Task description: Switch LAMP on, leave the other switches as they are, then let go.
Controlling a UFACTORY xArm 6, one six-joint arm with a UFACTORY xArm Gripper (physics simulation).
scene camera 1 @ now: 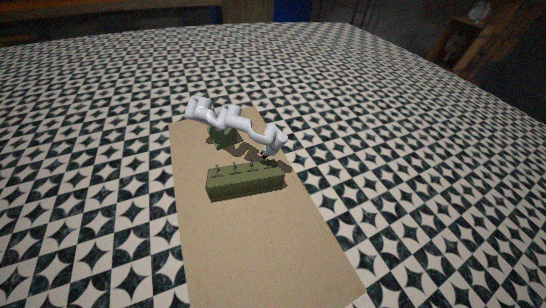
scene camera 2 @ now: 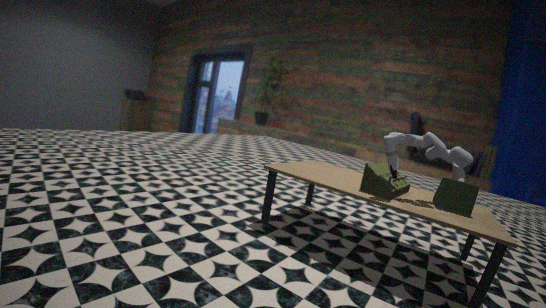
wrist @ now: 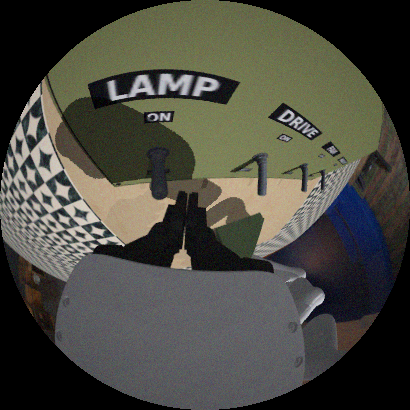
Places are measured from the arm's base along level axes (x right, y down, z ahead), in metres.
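Pixels of known places: gripper, between the fingertips: (scene camera 1: 263, 157) (scene camera 2: 394, 178) (wrist: 187, 205); arm's base, origin of its link: (scene camera 2: 457, 190).
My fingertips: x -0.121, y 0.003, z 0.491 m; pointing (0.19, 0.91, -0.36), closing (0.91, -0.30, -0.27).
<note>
For each thing: its top centre in the pictures, then the offset to it from my fingertips. "spot": a spot on its surface instead. Level surfaces: height alone.
- LAMP lever, centre of its top: (wrist: 159, 194) dz +0.032, dx -0.014, dy -0.009 m
- LAMP label, centre of its top: (wrist: 161, 83) dz +0.097, dx +0.009, dy -0.001 m
- mark, a spot on its surface: (wrist: 159, 117) spot: dz +0.075, dx +0.002, dy +0.018 m
- DRIVE lever, centre of its top: (wrist: 269, 186) dz -0.020, dx +0.095, dy +0.005 m
- table, height of its surface: dy +0.137 m
A green switch box (scene camera 1: 245, 187) (scene camera 2: 377, 182) (wrist: 210, 45) stands on the table, with a row of dark levers on its sloped face. The LAMP lever (wrist: 159, 175) is under the LAMP label (wrist: 162, 87) in the wrist view; it points down, away from its ON mark (wrist: 159, 117). The DRIVE lever (wrist: 262, 175) and the smaller levers farther along also point down. My gripper (scene camera 1: 265, 157) (scene camera 2: 394, 175) (wrist: 187, 205) is shut and empty. Its fingertips are close to the LAMP lever's tip, slightly to its right in the wrist view; whether they touch cannot be told.
A dark green block (scene camera 1: 223, 137) (scene camera 2: 455, 196) (wrist: 242, 235) stands on the table (scene camera 1: 240, 250) (scene camera 2: 310, 172) near the arm's base. The other levers rise in a row beside the LAMP lever. The arm's shadow falls across the box's LAMP end.
</note>
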